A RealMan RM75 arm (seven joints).
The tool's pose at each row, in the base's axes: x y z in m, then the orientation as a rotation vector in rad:
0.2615 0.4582 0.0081 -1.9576 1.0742 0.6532
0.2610 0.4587 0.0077 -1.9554 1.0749 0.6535
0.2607 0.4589 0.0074 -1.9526 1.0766 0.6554
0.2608 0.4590 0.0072 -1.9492 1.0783 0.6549
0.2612 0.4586 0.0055 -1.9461 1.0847 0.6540
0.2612 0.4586 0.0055 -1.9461 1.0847 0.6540
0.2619 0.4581 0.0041 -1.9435 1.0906 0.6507
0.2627 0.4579 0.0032 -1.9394 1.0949 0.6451
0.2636 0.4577 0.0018 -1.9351 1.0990 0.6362
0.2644 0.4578 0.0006 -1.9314 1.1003 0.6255
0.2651 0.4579 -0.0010 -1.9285 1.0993 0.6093
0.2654 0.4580 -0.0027 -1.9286 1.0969 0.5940
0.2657 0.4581 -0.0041 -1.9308 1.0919 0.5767
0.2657 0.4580 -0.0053 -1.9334 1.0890 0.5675
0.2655 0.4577 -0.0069 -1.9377 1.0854 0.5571
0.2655 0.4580 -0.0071 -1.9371 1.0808 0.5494
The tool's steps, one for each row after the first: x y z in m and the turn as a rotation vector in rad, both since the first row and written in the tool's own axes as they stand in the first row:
-0.0002 0.0004 0.0007 0.0016 -0.0009 0.0010
-0.0002 0.0007 0.0010 0.0027 -0.0024 0.0033
-0.0001 0.0007 0.0012 0.0056 -0.0029 0.0049
0.0016 0.0012 0.0018 0.0081 -0.0010 0.0096
0.0016 0.0012 0.0018 0.0081 -0.0010 0.0096
0.0032 0.0013 0.0021 0.0114 0.0022 0.0130
0.0043 0.0010 0.0024 0.0172 0.0052 0.0147
0.0059 0.0008 0.0029 0.0247 0.0098 0.0151
0.0072 0.0006 0.0036 0.0329 0.0143 0.0127
0.0086 0.0006 0.0046 0.0433 0.0211 0.0066
0.0100 0.0010 0.0056 0.0508 0.0281 -0.0007
0.0111 0.0012 0.0064 0.0578 0.0361 -0.0109
0.0121 0.0017 0.0070 0.0604 0.0409 -0.0167
0.0133 0.0026 0.0076 0.0622 0.0469 -0.0238
0.0133 0.0026 0.0080 0.0667 0.0487 -0.0297

